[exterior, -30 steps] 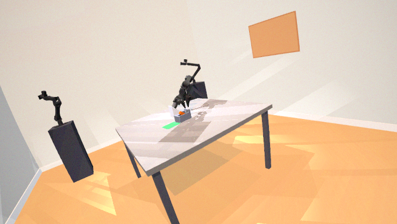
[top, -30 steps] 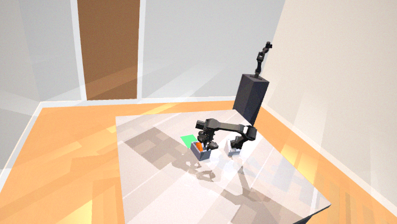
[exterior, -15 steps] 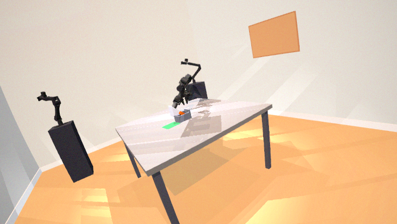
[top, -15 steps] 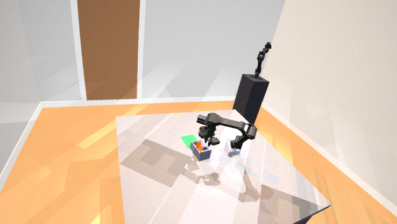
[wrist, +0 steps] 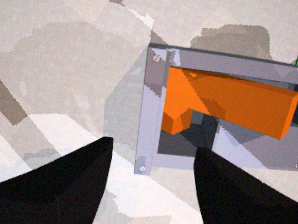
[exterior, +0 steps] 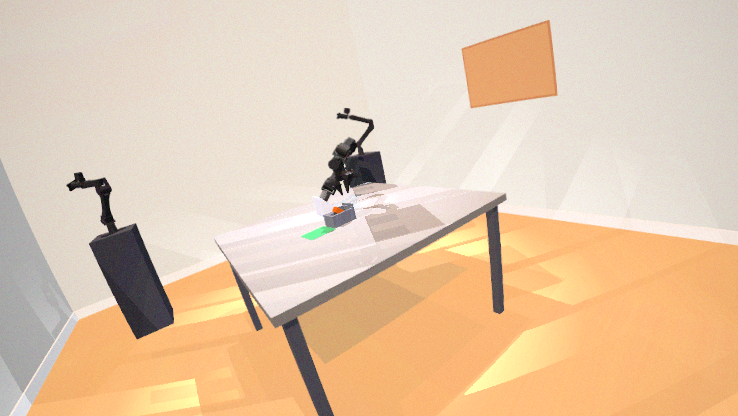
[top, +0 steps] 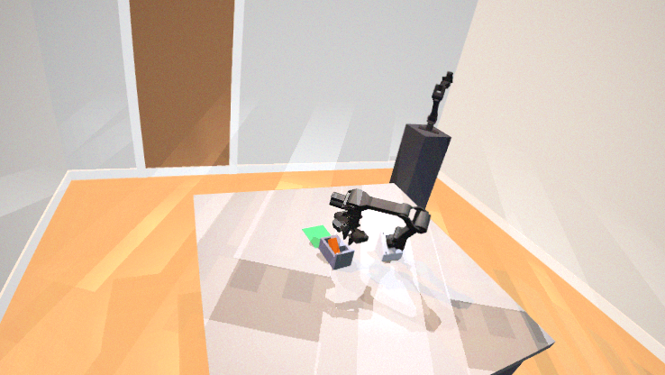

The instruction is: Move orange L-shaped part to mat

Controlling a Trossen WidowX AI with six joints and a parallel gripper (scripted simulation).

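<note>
Now: gripper tip 4 cm to the left of the orange part and 10 cm above it. The rest, counted from my gripper tip: green mat: 2 cm ahead, 22 cm to the right, 16 cm below.
</note>
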